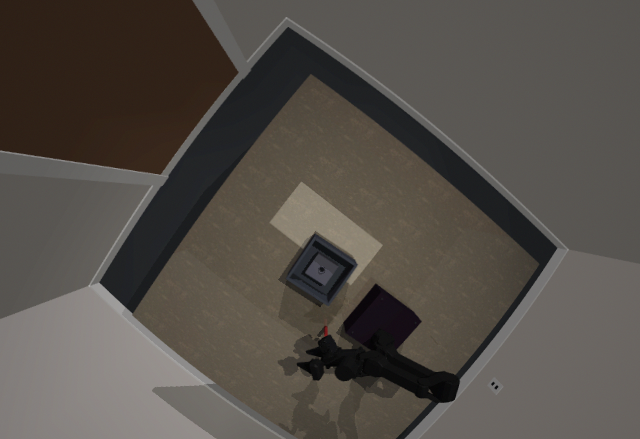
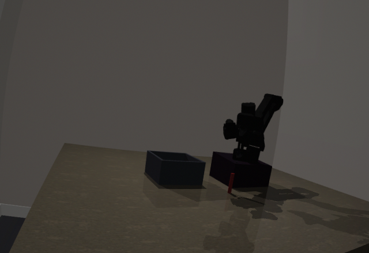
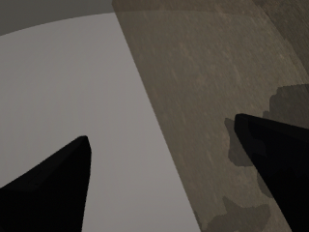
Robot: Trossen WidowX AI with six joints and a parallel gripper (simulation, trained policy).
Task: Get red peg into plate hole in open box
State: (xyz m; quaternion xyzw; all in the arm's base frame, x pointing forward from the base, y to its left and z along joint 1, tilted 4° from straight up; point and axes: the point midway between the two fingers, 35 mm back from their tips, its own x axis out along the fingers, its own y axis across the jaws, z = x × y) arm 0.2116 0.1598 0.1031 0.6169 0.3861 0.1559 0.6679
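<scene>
Right now my gripper tip is 15 cm above the red peg, 8 cm to the left of it and 5 cm past it. From my gripper tip the other things lie so: dark box: 28 cm to the right, 17 cm below, 10 cm ahead; plate: 28 cm to the right, 15 cm below, 10 cm ahead.
</scene>
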